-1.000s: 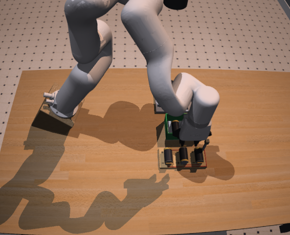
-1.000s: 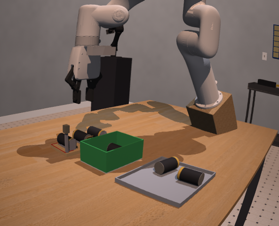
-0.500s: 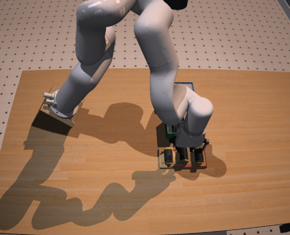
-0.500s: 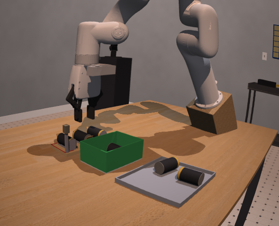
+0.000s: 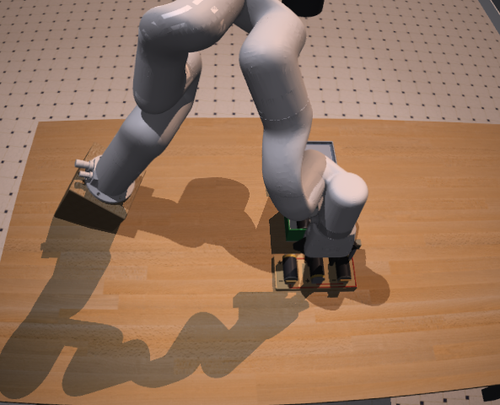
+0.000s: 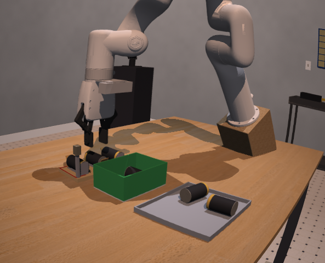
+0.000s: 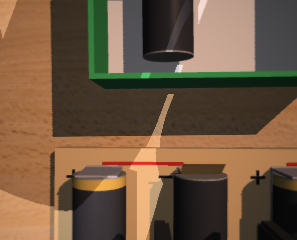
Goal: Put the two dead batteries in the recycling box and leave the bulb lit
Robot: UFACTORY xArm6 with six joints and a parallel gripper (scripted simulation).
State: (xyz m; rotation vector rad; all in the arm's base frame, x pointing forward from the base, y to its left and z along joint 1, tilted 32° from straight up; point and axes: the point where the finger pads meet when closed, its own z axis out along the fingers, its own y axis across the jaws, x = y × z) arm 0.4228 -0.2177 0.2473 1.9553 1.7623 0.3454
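Right now my hand is 14 cm to the right of the green recycling box, 7 cm above it and 3 cm short of it. From my hand the other things lie so: grey tray: 32 cm to the left, 8 cm below, 5 cm ahead.
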